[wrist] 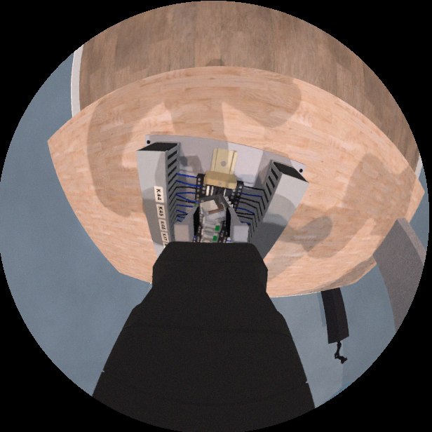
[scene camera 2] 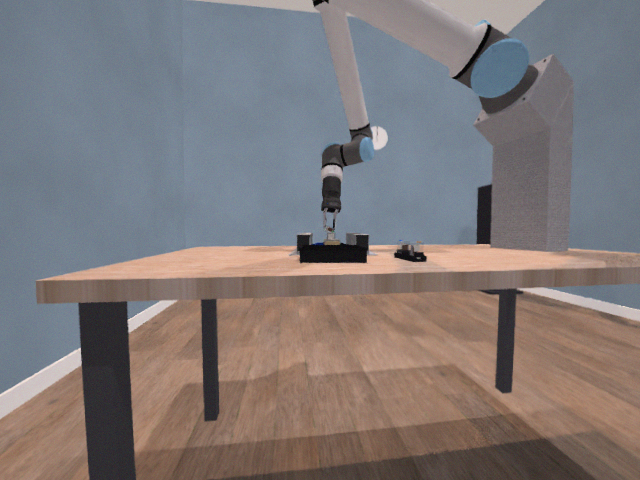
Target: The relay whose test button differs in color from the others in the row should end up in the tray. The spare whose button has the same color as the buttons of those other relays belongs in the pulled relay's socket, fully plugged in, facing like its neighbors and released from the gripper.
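Observation:
My gripper is shut on a clear-cased relay with a pale top and brown inside, low over the row of black sockets. The colour of its button cannot be told, nor whether its pins are in a socket. Nearer the wrist, relays with green buttons stand in the row, partly hidden by the fingers. A black socket shows between the held relay and the tan end block. The black tray stands in front of the panel. Spare relays sit in a black holder to the right.
Grey wire ducts stand on both sides of the row, close to the fingers, with blue and black wires between. The left duct carries labels such as K44 and K45. A tan end block sits on the rail. All stand on the wooden table.

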